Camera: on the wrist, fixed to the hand. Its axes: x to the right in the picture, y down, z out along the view.
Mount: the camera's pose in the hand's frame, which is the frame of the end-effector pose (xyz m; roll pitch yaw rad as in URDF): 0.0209 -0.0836 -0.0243 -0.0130 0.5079 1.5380
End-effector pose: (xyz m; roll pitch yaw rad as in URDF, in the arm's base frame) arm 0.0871 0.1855 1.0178 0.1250 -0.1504 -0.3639
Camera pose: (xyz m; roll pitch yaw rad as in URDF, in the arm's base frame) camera 0.0828 0.1016 0.9868 -0.1702 0.3738 1.1162
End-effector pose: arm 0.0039 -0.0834 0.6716 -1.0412 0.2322 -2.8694
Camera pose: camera -0.0460 -0.0317 0.7251 1.4708 1.3661 0.1664
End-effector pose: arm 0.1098 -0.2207 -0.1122 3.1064 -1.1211 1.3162
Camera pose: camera 0.0256 -0.2093 -0.0841 -1.9623 -0.2531 -0.7414
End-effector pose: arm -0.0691 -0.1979 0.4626 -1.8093 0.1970 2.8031
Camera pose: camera -0.1032 -0.1818 0.5438 2.8876 0.8112 1.0638
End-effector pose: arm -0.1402 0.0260 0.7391 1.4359 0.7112 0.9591
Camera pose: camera -0.1739 0.0003 0.6602 0.9778 -0.6278 1.7930
